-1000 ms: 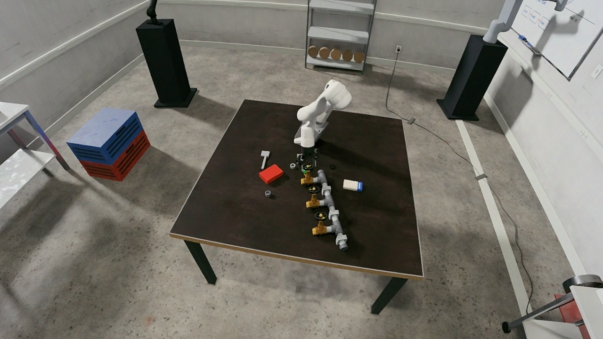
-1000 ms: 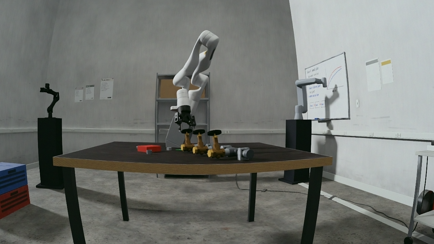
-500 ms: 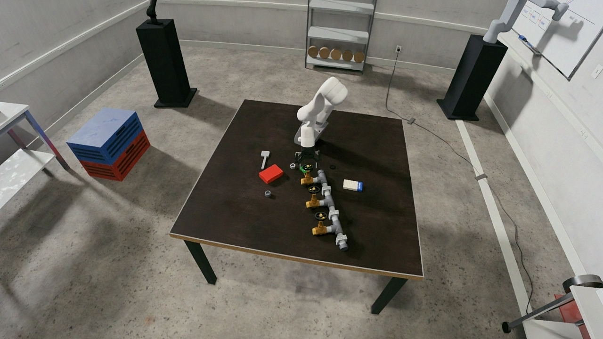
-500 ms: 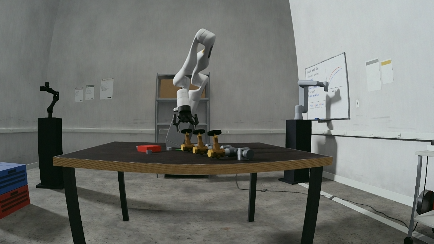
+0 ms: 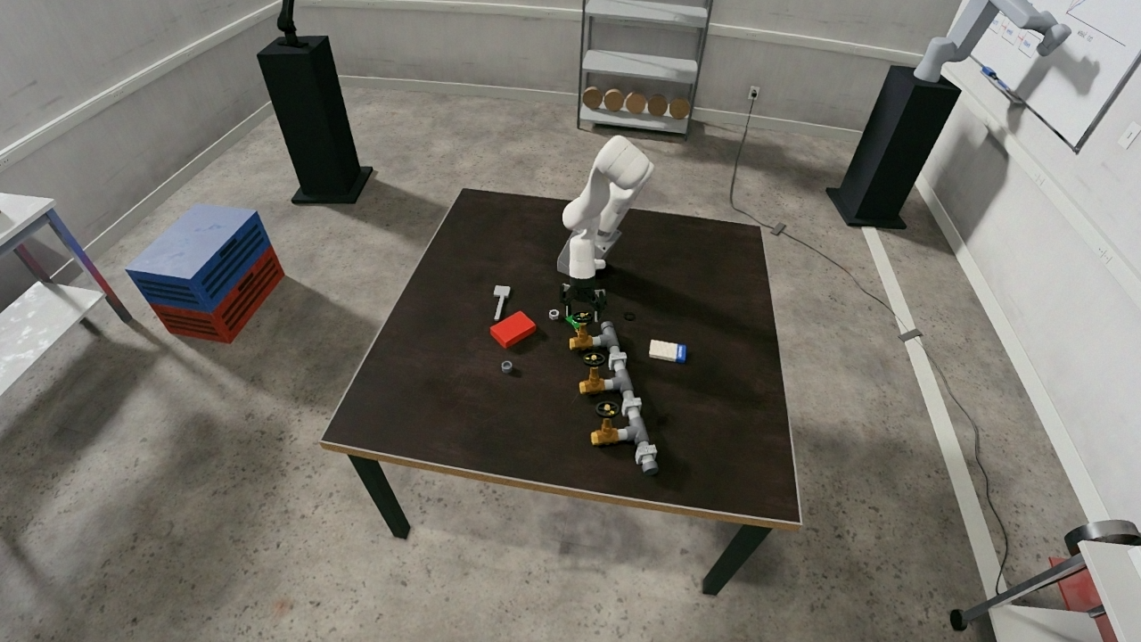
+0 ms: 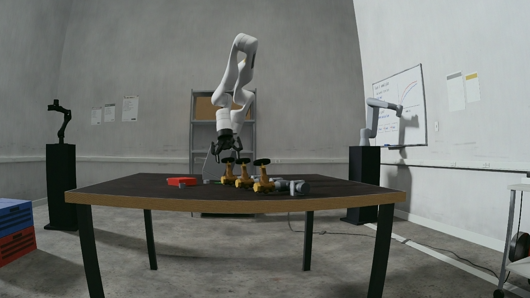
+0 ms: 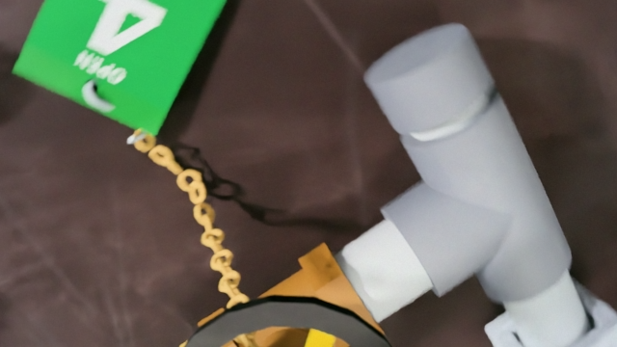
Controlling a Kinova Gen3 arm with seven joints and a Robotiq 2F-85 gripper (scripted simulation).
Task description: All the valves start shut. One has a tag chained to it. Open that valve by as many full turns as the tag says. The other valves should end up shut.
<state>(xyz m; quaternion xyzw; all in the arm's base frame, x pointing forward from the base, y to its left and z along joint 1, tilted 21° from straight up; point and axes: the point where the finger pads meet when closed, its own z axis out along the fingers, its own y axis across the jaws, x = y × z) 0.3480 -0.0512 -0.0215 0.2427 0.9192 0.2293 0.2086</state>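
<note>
Now: the green tag 9 cm behind my hand, 2 cm to the right of it and 11 cm below it. Also, from my hand: white-and-blue box (4 cm ahead, 27 cm to the left, 11 cm below); then red block (3 cm behind, 22 cm to the right, 10 cm below); then small grey ring (12 cm ahead, 23 cm to the right, 11 cm below).
</note>
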